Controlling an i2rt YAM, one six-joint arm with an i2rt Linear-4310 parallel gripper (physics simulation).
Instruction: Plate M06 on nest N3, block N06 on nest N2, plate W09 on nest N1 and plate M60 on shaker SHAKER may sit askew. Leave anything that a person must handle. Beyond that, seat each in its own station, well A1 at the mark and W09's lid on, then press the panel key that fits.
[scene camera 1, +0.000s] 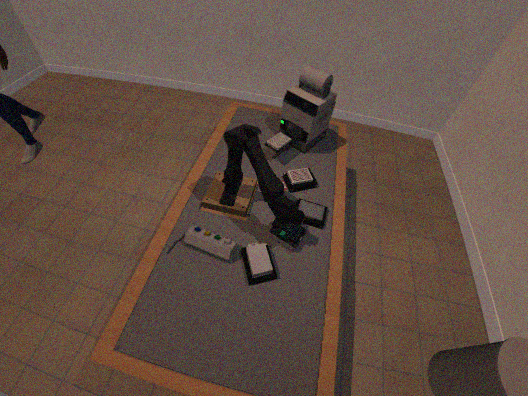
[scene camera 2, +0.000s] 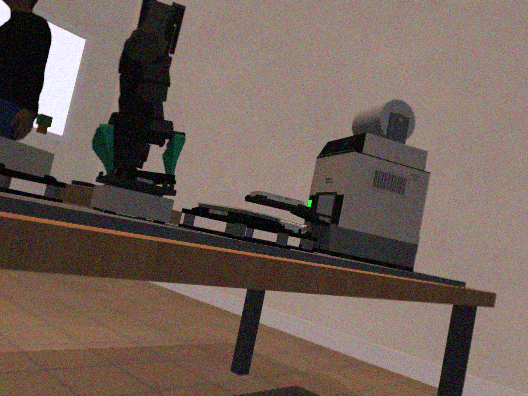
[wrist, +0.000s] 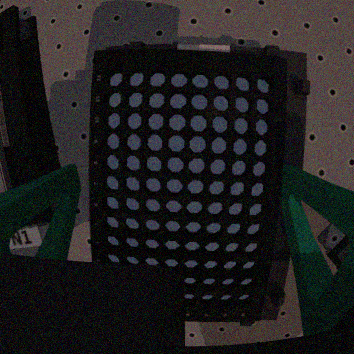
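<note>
My gripper (scene camera 1: 291, 231) (scene camera 2: 139, 172) (wrist: 179, 175) is open, its green fingers on either side of a black many-well plate (scene camera 2: 150, 184) (wrist: 187, 155), tips near its top. That plate sits on a low grey box (scene camera 2: 131, 201), perhaps the shaker; I cannot tell whether it is askew. A grey plate (scene camera 1: 313, 212) sits in a dark nest beside it; a label N1 (wrist: 25, 238) shows near this nest. A plate with a reddish pattern (scene camera 1: 300, 175) is in a farther nest, a tall white plate or block (scene camera 1: 259, 260) in the nearer one. Plate marks and any lid are unclear.
A key panel (scene camera 1: 209, 245) with blue, yellow, green and white keys lies near the arm's base. A grey instrument (scene camera 1: 306, 117) (scene camera 2: 370, 200) with a green light has a plate (scene camera 1: 278, 142) on its extended tray. A person (scene camera 1: 19, 120) (scene camera 2: 22, 70) stands beyond the table.
</note>
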